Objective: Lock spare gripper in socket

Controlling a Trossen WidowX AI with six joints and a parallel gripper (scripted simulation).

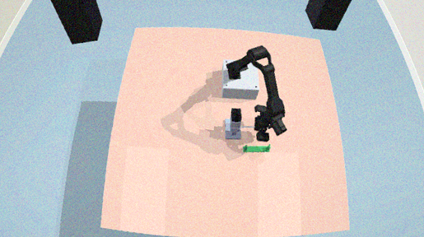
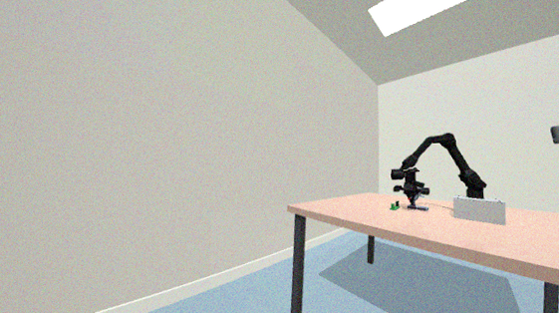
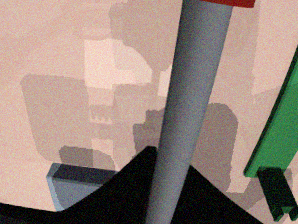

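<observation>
Right now my gripper tip is 10 cm to the left of the mount socket and 2 cm past it. The rest, counted from my gripper tip: spare gripper (11 cm to the right, 8 cm above, 2 cm behind); then green cradle (9 cm ahead, 2 cm below, 1 cm to the left).
</observation>
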